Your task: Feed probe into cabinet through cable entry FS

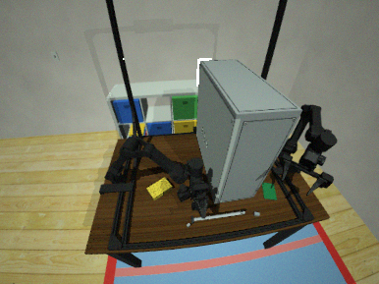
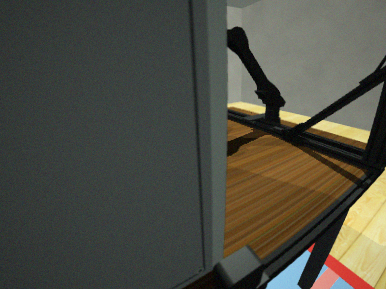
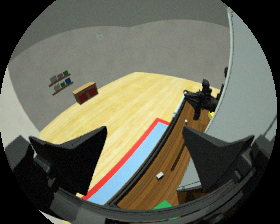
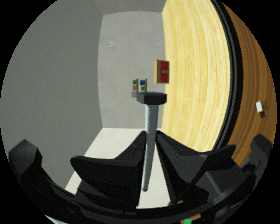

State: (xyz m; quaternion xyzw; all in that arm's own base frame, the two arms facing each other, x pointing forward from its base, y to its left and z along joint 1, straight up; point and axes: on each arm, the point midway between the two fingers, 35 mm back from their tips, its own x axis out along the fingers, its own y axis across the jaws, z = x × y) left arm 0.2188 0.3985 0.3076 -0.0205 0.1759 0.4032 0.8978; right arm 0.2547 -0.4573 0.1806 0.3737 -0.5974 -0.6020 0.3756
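My left hand is 10 mm short of the probe, 290 mm to the left of it and 130 mm above it.
My right gripper is now 30 mm short of the probe and 60 mm to the right of it.
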